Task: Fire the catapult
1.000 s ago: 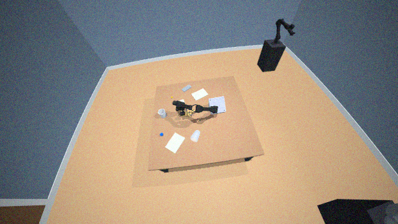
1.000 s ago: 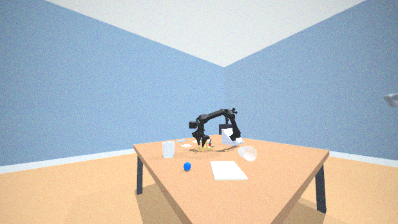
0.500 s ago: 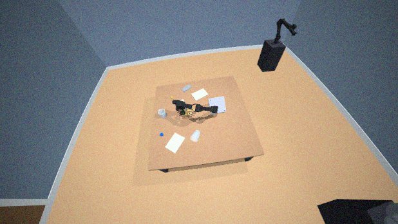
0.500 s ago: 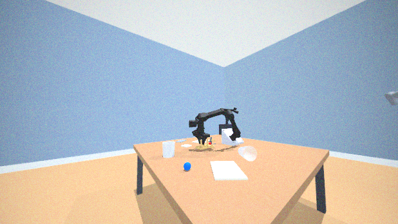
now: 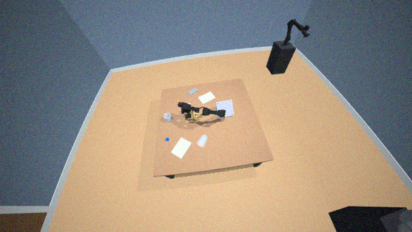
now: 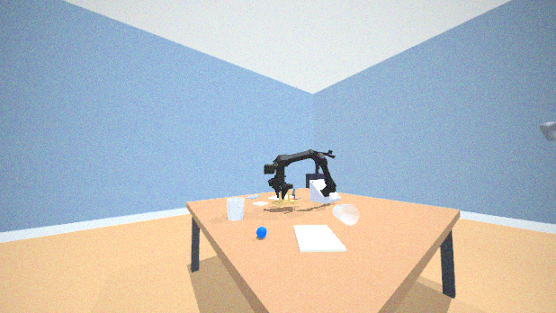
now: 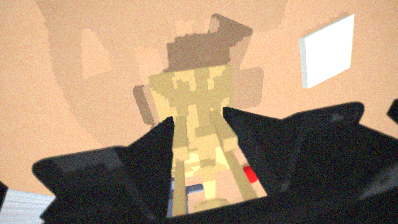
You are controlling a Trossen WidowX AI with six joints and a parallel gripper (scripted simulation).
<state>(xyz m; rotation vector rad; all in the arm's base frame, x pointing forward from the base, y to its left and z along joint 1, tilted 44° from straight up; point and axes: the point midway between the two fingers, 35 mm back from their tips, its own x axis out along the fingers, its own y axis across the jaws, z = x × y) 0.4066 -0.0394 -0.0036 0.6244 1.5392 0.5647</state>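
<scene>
The red ball lies 180 mm behind my gripper tip, 80 mm to the right of it and 50 mm below it. From my gripper tip the other things lie so: white mug 280 mm ahead, 30 mm to the right, 40 mm below; then catapult 70 mm behind, 20 mm to the left, 20 mm above; then small white card 20 mm ahead, 210 mm to the right, 60 mm below.
</scene>
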